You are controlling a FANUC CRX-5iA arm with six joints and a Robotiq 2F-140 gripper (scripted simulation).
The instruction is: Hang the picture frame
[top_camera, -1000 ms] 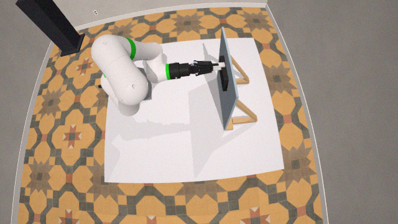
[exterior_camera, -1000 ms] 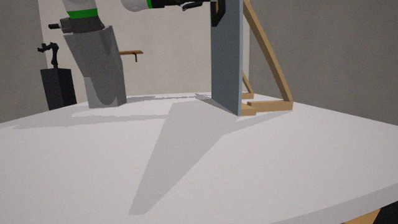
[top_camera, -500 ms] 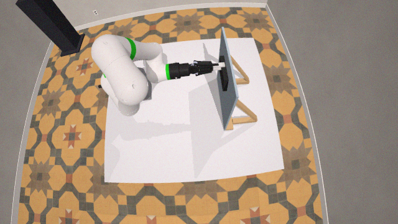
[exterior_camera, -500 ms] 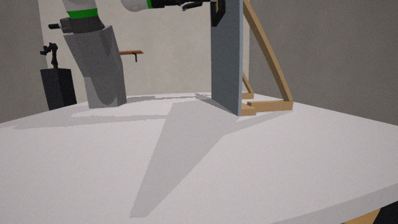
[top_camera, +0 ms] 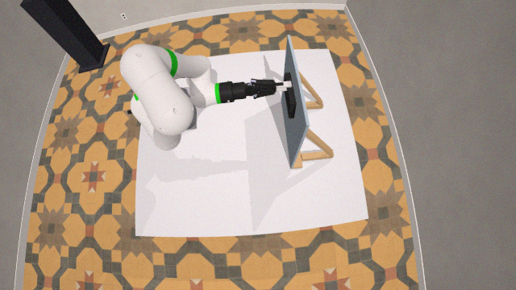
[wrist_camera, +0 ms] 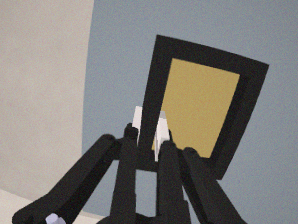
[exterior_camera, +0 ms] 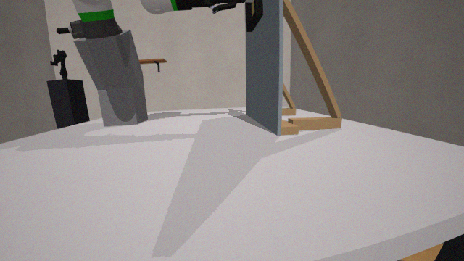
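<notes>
The picture frame lies 40 mm ahead of my hand, 20 mm to the right of it and 50 mm below it. Also, from my hand: grey-blue board: 50 mm ahead, 220 mm below.
</notes>
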